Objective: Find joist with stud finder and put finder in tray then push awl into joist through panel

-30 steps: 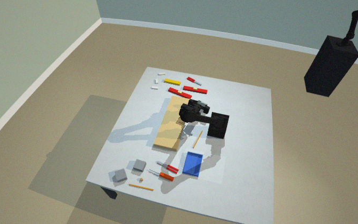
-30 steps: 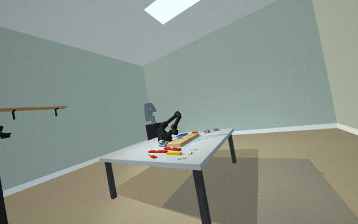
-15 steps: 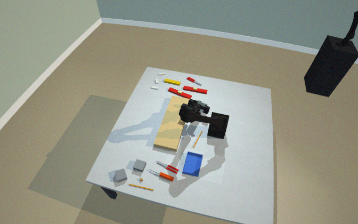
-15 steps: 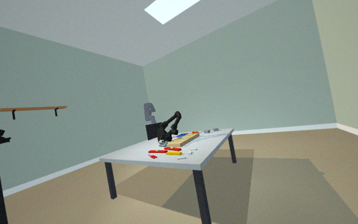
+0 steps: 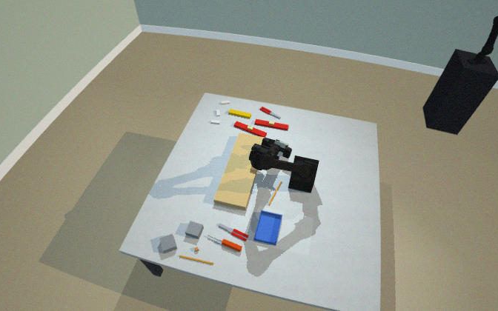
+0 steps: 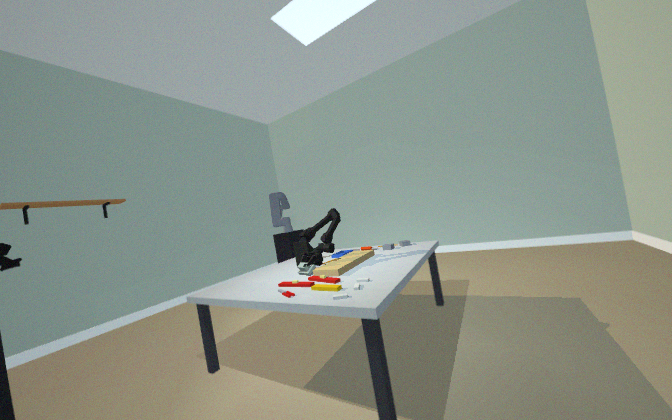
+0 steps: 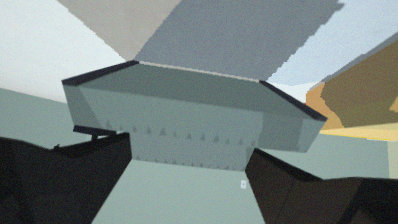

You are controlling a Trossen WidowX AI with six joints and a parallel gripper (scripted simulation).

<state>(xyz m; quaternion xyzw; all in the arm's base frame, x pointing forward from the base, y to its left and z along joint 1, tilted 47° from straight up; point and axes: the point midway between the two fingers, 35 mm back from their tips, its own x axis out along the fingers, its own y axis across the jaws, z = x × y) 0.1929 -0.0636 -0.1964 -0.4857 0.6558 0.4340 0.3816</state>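
Now: the stud finder 1 cm below my gripper tip and 1 cm ahead of it. From my gripper tip the other things lie so: square indicator: 3 cm ahead, 2 cm to the right, 1 cm above; then awl: 12 cm to the left, 5 cm below; then yellow bar: 35 cm ahead, 24 cm to the right, 5 cm below.
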